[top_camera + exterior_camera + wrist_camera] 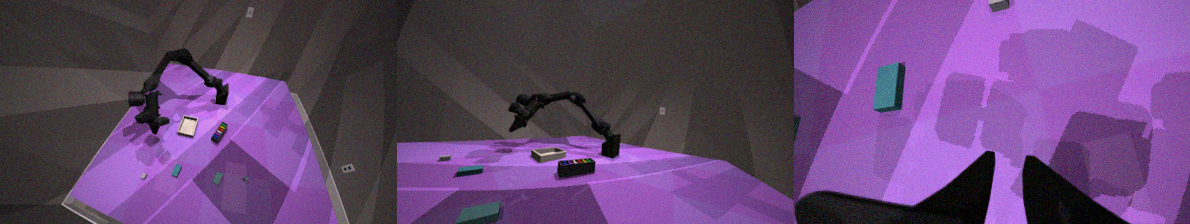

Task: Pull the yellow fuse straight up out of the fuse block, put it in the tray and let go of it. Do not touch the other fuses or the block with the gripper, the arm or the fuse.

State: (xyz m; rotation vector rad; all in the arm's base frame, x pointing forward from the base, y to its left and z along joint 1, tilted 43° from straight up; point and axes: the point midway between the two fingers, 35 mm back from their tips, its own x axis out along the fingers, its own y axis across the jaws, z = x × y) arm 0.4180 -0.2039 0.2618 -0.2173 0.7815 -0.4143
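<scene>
Now: gripper tip 35 cm to the right of the yellow fuse, 16 cm past it and 8 cm above it. The rest, counted from my gripper tip: beige tray (14 cm to the left, 14 cm behind, 10 cm below); then blue fuse (32 cm to the left, 9 cm behind, 8 cm below); then grey cube (19 cm ahead, 10 cm below, 1 cm to the right).
</scene>
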